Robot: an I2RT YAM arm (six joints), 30 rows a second.
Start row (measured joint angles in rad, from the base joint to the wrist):
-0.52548 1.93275 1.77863 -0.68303 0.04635 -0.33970
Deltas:
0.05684 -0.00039 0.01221 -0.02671 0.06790 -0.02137
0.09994 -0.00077 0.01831 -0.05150 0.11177 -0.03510
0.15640 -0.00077 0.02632 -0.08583 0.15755 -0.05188
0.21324 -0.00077 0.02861 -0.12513 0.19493 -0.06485
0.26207 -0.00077 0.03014 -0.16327 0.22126 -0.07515
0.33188 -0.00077 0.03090 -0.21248 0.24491 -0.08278
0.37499 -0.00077 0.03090 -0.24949 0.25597 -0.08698
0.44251 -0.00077 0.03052 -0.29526 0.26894 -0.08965
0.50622 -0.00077 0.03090 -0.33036 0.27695 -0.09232
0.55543 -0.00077 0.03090 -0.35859 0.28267 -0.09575
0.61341 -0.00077 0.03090 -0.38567 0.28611 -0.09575
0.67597 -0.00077 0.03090 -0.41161 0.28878 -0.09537
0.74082 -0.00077 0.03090 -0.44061 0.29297 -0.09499
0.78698 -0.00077 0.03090 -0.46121 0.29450 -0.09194
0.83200 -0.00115 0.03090 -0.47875 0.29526 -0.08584
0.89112 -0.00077 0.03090 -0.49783 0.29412 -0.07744
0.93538 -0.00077 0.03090 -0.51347 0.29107 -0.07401
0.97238 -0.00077 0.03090 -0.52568 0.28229 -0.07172
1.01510 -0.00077 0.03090 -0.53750 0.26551 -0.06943
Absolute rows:
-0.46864 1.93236 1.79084 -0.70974 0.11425 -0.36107
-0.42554 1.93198 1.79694 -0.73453 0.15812 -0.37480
-0.36908 1.93198 1.80495 -0.76886 0.20390 -0.39158
-0.31224 1.93198 1.80724 -0.80816 0.24128 -0.40455
-0.26341 1.93198 1.80877 -0.84630 0.26761 -0.41485
-0.19360 1.93198 1.80953 -0.89551 0.29126 -0.42248
-0.15049 1.93198 1.80953 -0.93252 0.30232 -0.42668
-0.08297 1.93198 1.80915 -0.97829 0.31529 -0.42935
-0.01926 1.93198 1.80953 -1.01339 0.32330 -0.43202
0.02995 1.93198 1.80953 -1.04162 0.32902 -0.43545
0.08793 1.93198 1.80953 -1.06870 0.33246 -0.43545
0.15049 1.93198 1.80953 -1.09464 0.33513 -0.43507
0.21534 1.93198 1.80953 -1.12364 0.33932 -0.43469
0.26150 1.93198 1.80953 -1.14424 0.34085 -0.43164
0.30652 1.93160 1.80953 -1.16178 0.34161 -0.42554
0.36564 1.93198 1.80953 -1.18086 0.34047 -0.41714
0.40990 1.93198 1.80953 -1.19650 0.33742 -0.41371
0.44690 1.93198 1.80953 -1.20871 0.32864 -0.41142
0.48962 1.93198 1.80953 -1.22053 0.31186 -0.40913

